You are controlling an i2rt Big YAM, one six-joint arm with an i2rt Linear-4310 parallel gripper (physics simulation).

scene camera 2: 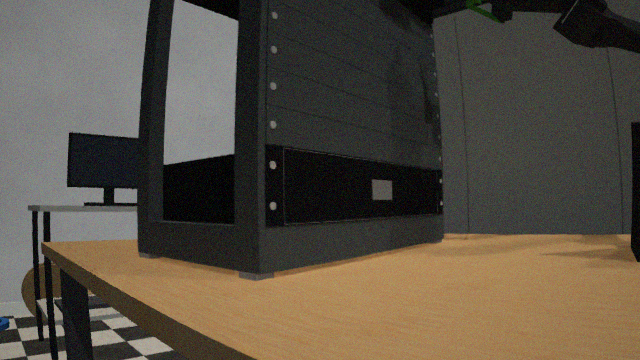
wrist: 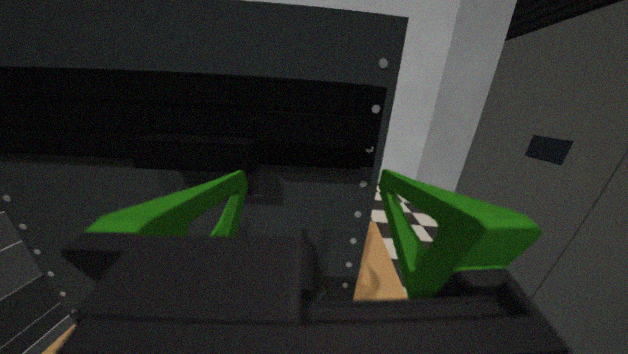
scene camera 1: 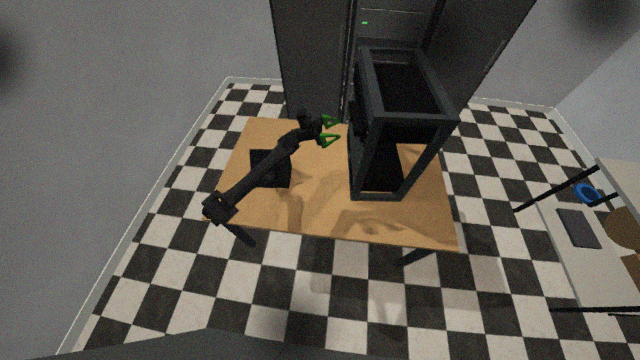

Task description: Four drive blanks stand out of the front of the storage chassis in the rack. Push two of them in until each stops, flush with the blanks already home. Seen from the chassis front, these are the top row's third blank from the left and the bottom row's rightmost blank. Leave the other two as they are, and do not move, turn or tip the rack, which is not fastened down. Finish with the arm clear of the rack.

Note:
The pictures show: my gripper and a dark rack.

